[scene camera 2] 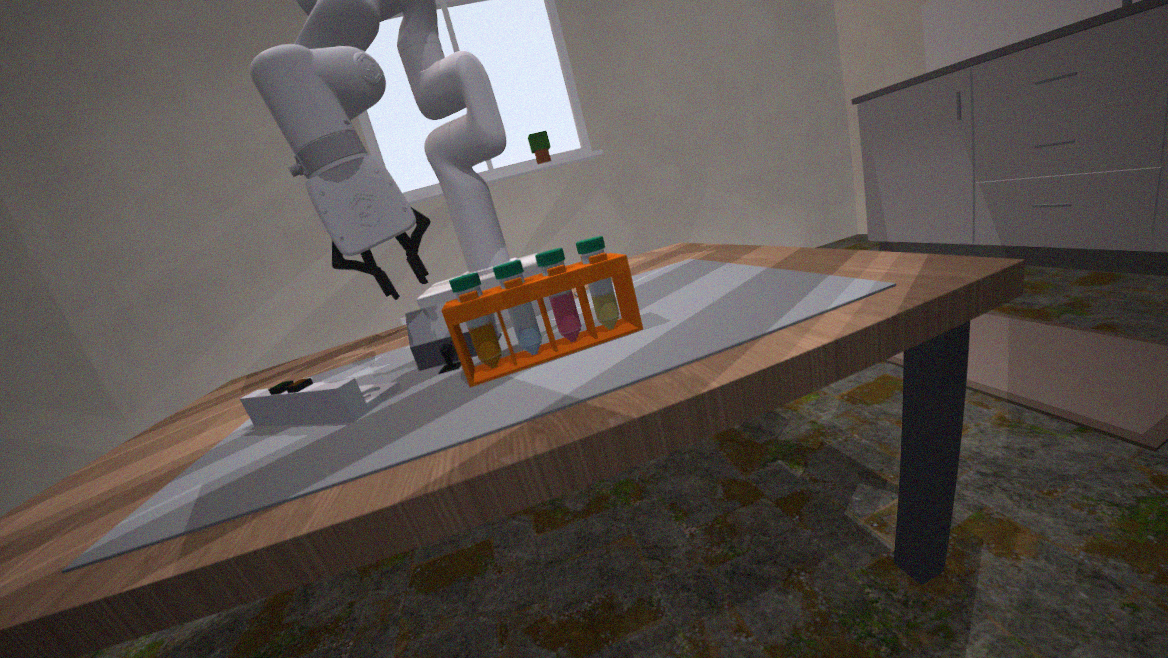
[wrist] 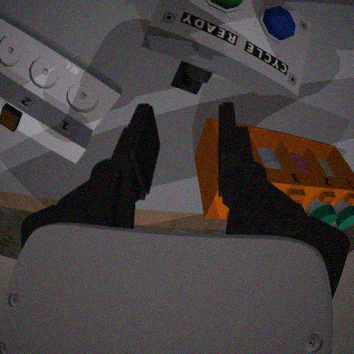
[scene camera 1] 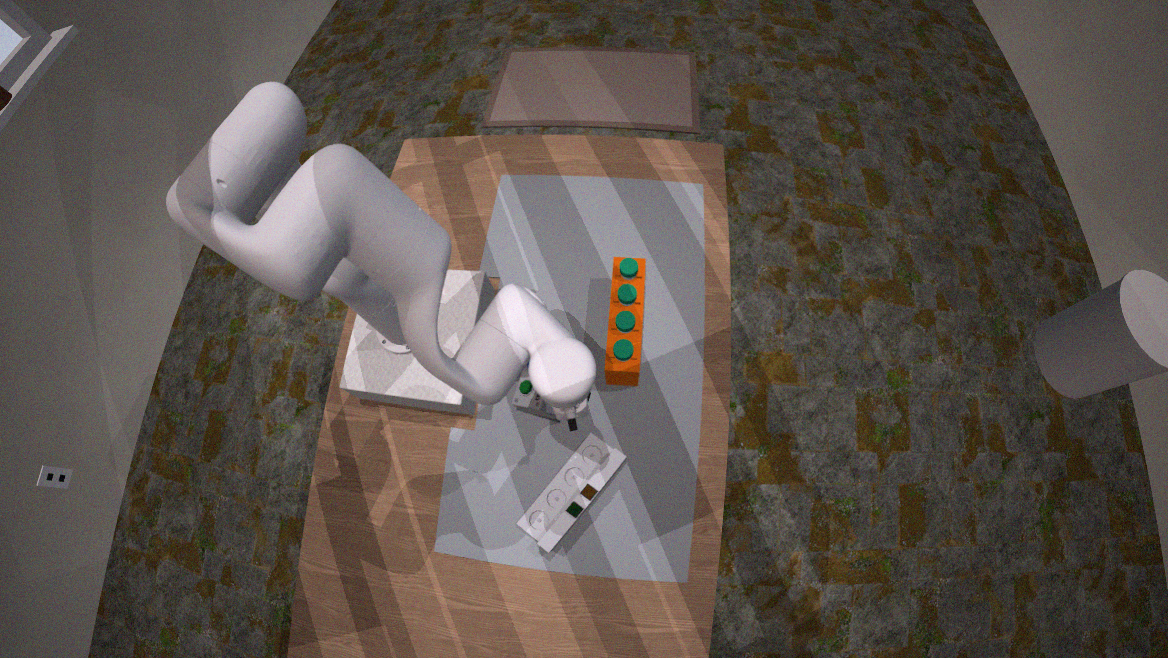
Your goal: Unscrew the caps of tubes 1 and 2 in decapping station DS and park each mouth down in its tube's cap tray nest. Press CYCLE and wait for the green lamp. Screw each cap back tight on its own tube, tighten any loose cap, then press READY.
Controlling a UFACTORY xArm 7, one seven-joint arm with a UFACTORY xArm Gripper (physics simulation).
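Frame: origin at the arm's base, x right, y ahead, z up, level; metres.
Seen in the pictures: gripper, fingertip midpoint: [scene camera 2: 410, 290] [wrist: 186, 123]; arm's base at its link origin: [scene camera 2: 491, 270].
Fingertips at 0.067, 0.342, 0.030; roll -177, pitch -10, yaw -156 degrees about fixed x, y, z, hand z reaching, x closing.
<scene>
Offsets run from my fingertips to a thing's middle, as dx, dy, dz. "pt": to the spot under its first point. Level surfaces: height alone.
My gripper [scene camera 1: 578, 412] [scene camera 2: 408, 287] [wrist: 186, 123] is partly open and empty, high above the mat between the cap tray and the orange rack. The orange decapping rack [scene camera 1: 622, 377] [scene camera 2: 634, 294] [wrist: 204, 167] stands upright and holds several tubes with green caps on. Their contents look amber, pale blue, pink and yellow in scene camera 2. The white cap tray @[+0.160, +0.037, -0.090] [scene camera 1: 549, 541] [scene camera 2: 306, 410] [wrist: 107, 95] shows empty round nests; "1" and "2" are readable in the wrist view. The control box @[-0.024, -0.054, -0.075] [scene camera 1: 535, 404] [wrist: 250, 75] has a blue button @[-0.048, -0.075, -0.053] [wrist: 279, 23] by CYCLE and a green button @[-0.003, -0.078, -0.053] [scene camera 1: 525, 386] [wrist: 226, 3] by READY.
A small black block @[pt -0.023, +0.016, -0.101] [scene camera 2: 449, 357] [wrist: 192, 77] sits beside the control box. A brown square @[pt +0.155, +0.070, -0.064] [scene camera 1: 588, 492] [wrist: 10, 117] and a dark green square @[pt +0.192, +0.054, -0.064] [scene camera 1: 574, 510] sit on the tray. The arm's pale base block [scene camera 1: 425, 376] stands left of the grey mat @[dz -0.117] [scene camera 1: 662, 539].
</scene>
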